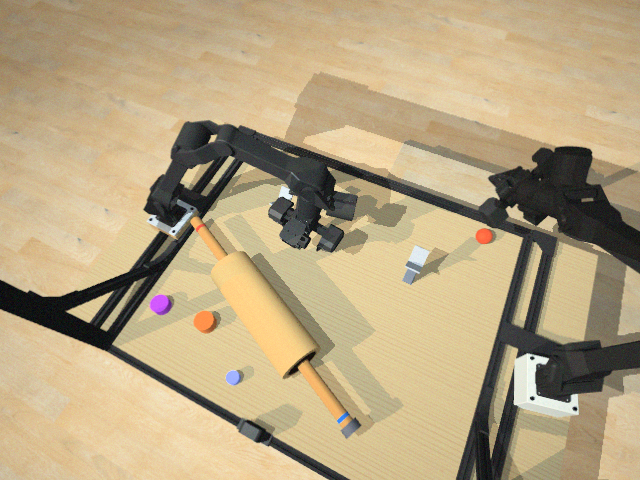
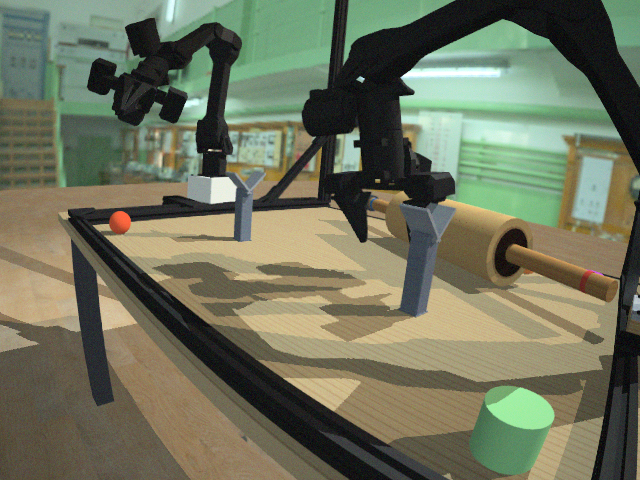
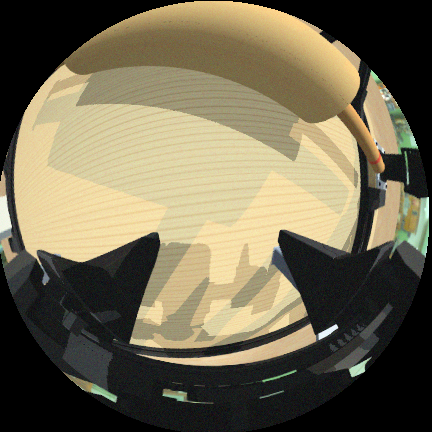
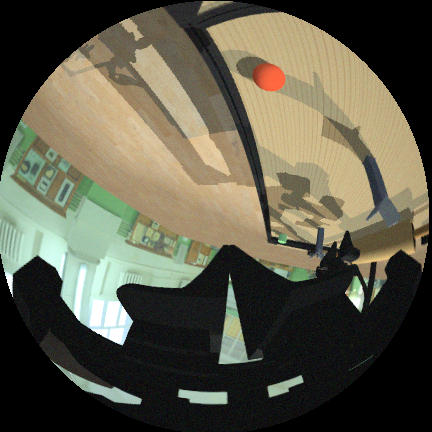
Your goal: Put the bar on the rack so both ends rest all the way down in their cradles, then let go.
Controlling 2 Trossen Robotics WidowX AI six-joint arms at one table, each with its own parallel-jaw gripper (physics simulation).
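The bar is a tan rolling pin with thin handles. It lies flat on the table, its red-ringed end by the left arm's base and its blue-ringed end near the front edge. The rack is two grey-blue Y-topped posts: one stands free, the other stands under my left gripper. My left gripper is open and empty, beside the bar. My right gripper is shut and empty, raised at the table's far corner.
A red ball lies near the right gripper. Purple, orange and lilac discs lie left of the bar. A green cylinder stands near the black frame edge. A white base block holds the right arm.
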